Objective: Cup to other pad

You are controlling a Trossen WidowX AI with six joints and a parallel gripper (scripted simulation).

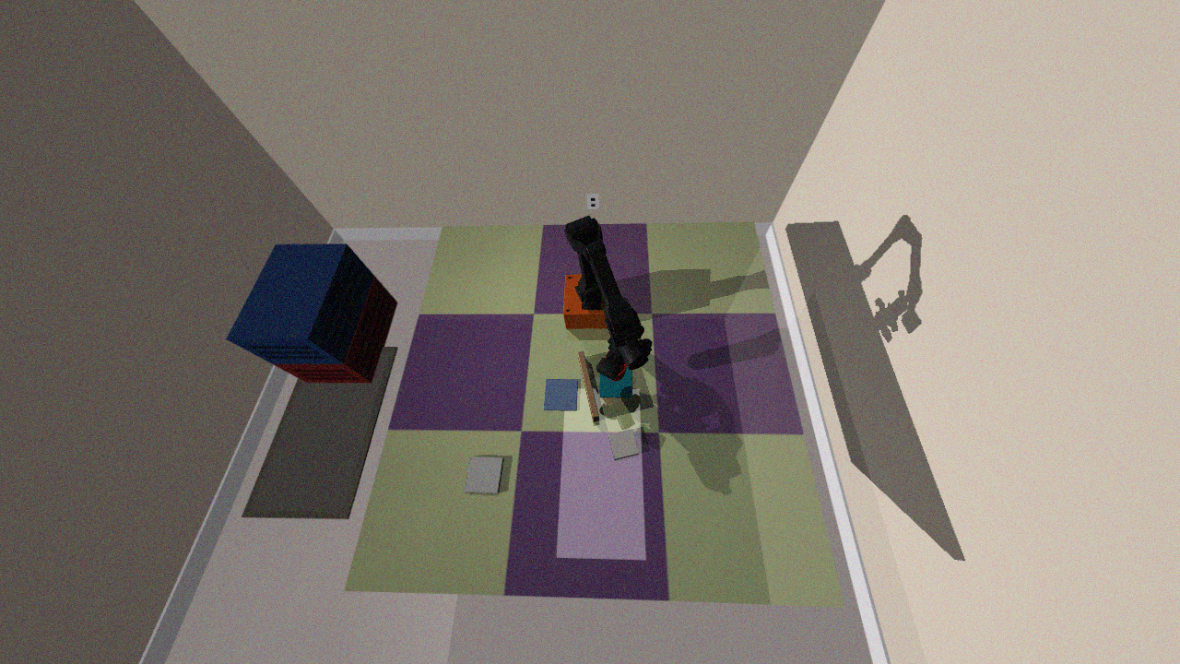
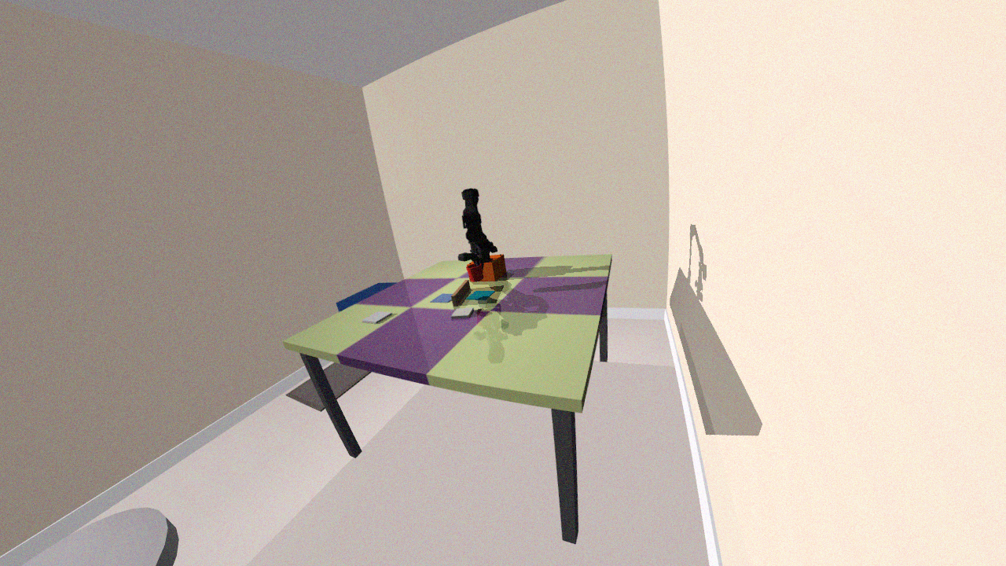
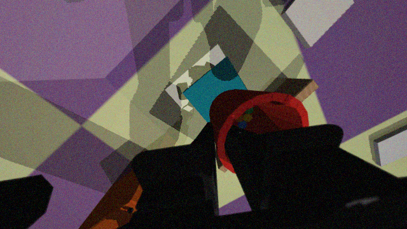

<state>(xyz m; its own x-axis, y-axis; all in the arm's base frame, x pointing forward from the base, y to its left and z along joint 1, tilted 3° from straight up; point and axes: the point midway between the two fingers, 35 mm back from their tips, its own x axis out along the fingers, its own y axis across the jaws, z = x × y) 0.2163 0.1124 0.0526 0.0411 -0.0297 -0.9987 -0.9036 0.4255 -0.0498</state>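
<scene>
The teal pad is 120 mm below my gripper tip, 30 mm ahead of it and 10 mm to the right of it. The rest, counted from my gripper tip: red cup (30 mm ahead, 20 mm to the right); wooden barrier (100 mm to the right, 100 mm below, 60 mm ahead); blue pad (190 mm to the right, 120 mm below, 90 mm ahead).
</scene>
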